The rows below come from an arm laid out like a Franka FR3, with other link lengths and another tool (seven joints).
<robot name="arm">
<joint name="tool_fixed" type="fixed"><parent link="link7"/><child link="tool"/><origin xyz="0.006 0.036 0.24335" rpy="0 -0.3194 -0.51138"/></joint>
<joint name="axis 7" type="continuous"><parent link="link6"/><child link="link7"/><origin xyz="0.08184 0 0" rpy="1.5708 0 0"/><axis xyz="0 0 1"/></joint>
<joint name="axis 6" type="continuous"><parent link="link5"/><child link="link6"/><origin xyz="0 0 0" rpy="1.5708 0 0"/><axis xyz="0 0 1"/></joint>
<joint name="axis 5" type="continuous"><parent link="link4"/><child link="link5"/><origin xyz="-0.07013 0.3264 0" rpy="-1.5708 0 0"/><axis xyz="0 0 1"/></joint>
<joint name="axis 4" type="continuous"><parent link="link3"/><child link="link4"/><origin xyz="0.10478 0 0" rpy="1.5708 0 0"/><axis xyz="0 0 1"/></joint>
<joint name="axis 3" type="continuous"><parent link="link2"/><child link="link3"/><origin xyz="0 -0.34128 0" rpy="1.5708 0 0"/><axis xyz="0 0 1"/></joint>
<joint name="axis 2" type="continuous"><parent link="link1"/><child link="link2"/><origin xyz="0 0 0" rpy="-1.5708 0 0"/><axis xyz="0 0 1"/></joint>
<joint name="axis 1" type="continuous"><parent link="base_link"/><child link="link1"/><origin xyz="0 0 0.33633" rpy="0 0 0"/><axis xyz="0 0 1"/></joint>
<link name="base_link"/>
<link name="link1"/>
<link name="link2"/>
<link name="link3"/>
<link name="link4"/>
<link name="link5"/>
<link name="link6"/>
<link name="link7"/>
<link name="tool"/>
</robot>
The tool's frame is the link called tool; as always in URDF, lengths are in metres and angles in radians. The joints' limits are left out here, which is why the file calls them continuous.
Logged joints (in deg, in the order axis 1, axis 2, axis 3, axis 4, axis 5, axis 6, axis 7), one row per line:
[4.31, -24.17, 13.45, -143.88, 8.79, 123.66, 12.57]
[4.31, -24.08, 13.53, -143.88, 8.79, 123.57, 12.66]
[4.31, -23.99, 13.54, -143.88, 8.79, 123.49, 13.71]
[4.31, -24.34, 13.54, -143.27, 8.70, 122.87, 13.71]
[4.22, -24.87, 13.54, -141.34, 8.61, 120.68, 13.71]
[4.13, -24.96, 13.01, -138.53, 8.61, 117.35, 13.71]
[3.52, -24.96, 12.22, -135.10, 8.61, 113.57, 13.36]
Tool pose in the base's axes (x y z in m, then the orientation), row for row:
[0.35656, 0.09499, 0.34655, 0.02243, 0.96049, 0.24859, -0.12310]
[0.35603, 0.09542, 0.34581, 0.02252, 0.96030, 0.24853, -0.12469]
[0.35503, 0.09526, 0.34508, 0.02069, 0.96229, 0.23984, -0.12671]
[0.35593, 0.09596, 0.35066, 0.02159, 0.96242, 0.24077, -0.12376]
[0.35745, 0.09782, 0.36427, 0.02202, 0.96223, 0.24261, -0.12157]
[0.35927, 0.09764, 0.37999, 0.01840, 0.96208, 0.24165, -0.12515]
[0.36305, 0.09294, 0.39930, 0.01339, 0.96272, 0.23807, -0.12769]
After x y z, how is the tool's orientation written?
As a quaternion, w x y z.
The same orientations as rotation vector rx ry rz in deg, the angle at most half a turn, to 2 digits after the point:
[170.46, 44.12, -21.85]
[170.42, 44.11, -22.13]
[170.97, 42.61, -22.51]
[170.89, 42.75, -21.98]
[170.81, 43.07, -21.58]
[171.18, 42.99, -22.27]
[171.83, 42.49, -22.79]

